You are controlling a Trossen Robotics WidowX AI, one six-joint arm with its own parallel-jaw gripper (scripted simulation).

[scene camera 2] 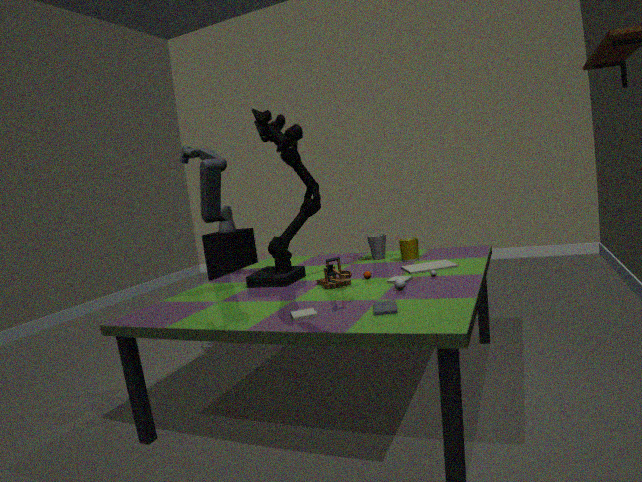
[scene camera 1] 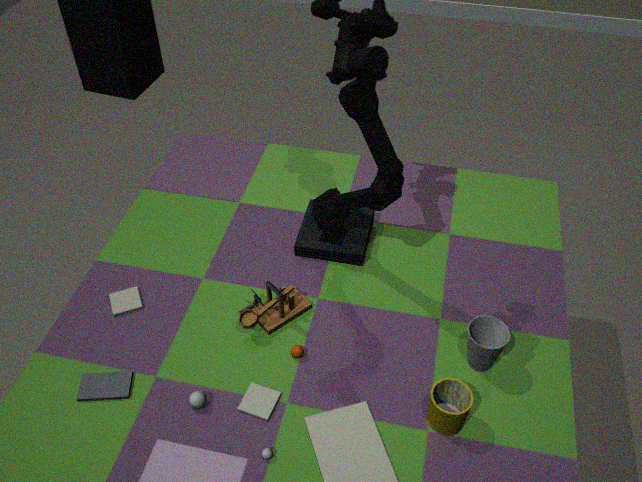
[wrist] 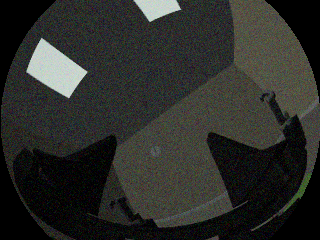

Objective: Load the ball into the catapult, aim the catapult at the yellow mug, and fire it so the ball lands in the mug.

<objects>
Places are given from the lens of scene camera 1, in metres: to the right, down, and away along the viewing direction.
wooden catapult (scene camera 1: 294, 304): -0.07, 0.16, 1.60
</objects>
